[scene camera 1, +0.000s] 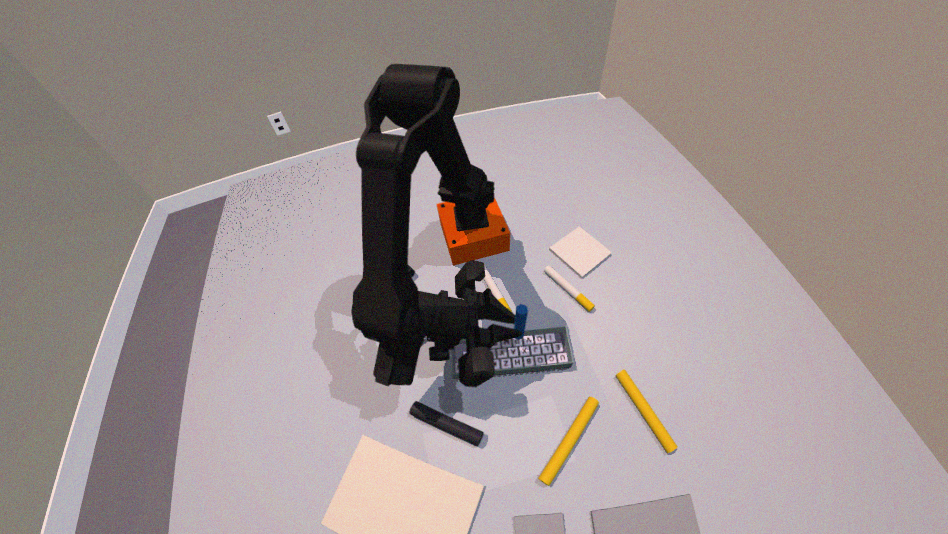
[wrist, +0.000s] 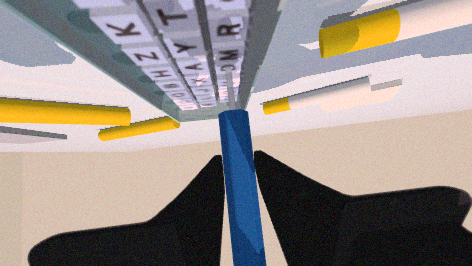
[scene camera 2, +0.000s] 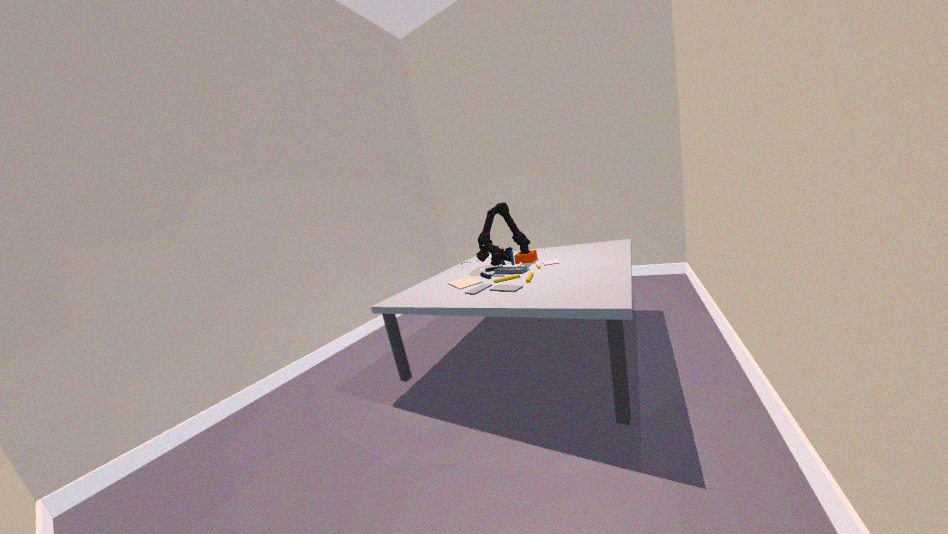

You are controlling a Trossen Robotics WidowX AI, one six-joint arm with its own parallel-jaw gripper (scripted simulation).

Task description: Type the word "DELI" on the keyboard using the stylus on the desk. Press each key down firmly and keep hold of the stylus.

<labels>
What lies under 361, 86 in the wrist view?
A white-and-yellow pen.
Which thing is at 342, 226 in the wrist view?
The gripper.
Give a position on a white note pad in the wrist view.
At 385, 91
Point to a black cylinder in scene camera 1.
457, 428
</labels>
